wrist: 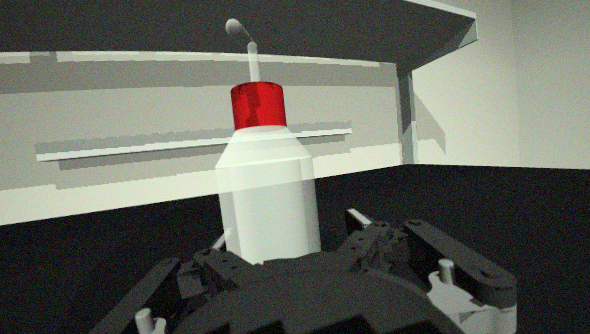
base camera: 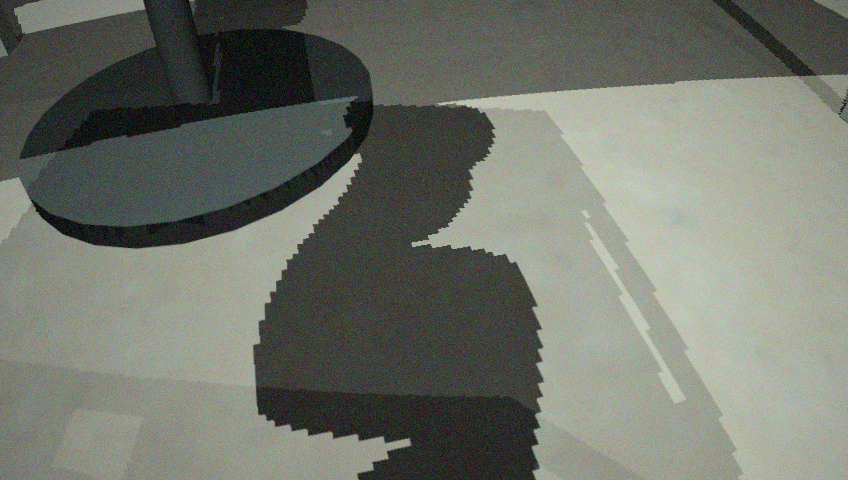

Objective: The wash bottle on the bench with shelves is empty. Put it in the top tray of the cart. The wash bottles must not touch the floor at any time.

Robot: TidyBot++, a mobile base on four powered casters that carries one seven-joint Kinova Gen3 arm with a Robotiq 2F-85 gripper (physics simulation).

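Frame: origin at the arm's base, x ahead, y left, z up, level; metres.
Where they show: gripper, between the fingertips: (wrist: 293,230).
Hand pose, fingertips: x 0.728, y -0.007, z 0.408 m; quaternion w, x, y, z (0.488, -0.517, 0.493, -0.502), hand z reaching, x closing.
Observation:
After its pixels a point has its place.
The wash bottle (wrist: 267,172) @[y 0.002, x 0.672, z 0.461 m], translucent white with a red cap and a thin white nozzle, stands upright on the black bench top (wrist: 490,210) @[y -0.270, x 0.809, z 0.366 m] in the wrist view. My gripper (wrist: 293,230) @[y -0.007, x 0.728, z 0.408 m] is open, with one finger on each side of the bottle's lower body. The right finger shows a gap to the bottle; the left finger is partly hidden behind the bottle's left edge. The bottle's base is hidden behind the gripper body. The cart does not show in the wrist view, and I cannot make it out in the base camera view.
A shelf (wrist: 320,37) overhangs the bench behind and above the bottle, with an upright post (wrist: 407,120) @[y -0.528, x 1.380, z 0.553 m] at right. A pale rail (wrist: 135,148) @[y 0.396, x 1.103, z 0.525 m] runs along the back wall. In the base camera view, a round dark pedestal base (base camera: 178,172) with a column stands on the floor at upper left.

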